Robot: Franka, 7 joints.
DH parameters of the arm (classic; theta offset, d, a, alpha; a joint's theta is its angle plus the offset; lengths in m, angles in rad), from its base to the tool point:
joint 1: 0 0.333 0 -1.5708
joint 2: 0 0 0 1.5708
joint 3: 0 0.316 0.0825 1.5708
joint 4: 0 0 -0.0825 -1.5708
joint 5: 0 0.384 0 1.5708
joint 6: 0 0 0.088 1.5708
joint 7: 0 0.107 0 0
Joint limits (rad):
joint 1: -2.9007..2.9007
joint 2: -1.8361..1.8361
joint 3: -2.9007..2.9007
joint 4: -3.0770..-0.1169
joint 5: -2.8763..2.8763
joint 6: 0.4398..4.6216
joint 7: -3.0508..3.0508
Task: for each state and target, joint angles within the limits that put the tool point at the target. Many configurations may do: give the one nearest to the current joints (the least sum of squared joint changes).
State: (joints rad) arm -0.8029 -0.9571 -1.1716 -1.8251 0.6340 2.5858 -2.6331
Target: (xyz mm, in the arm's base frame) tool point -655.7 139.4 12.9
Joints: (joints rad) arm -1.0671 -1.5831 -2.0847 -1.5471 0.6636 2.7485 -2.6331
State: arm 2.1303 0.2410 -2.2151 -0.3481 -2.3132 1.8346 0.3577
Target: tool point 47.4 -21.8 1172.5
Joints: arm 2.0912 0.0671 -2.2975 -0.2688 -2.3193 1.8970 0.3577
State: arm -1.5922 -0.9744 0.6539 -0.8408 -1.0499 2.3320 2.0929
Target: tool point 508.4 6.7 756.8
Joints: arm -1.6426 -0.9757 1.0479 -1.7719 -0.9722 2.1870 2.0929
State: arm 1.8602 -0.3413 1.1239 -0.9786 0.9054 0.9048 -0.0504
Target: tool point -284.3 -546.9 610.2
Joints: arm 1.8752 -0.8437 1.5009 -1.0680 0.9629 0.9742 -0.0504
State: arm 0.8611 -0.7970 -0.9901 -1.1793 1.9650 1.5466 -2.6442
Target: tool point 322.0 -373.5 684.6
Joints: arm 0.7560 -0.8859 -1.2985 -1.9560 1.7407 1.4329 -2.6442
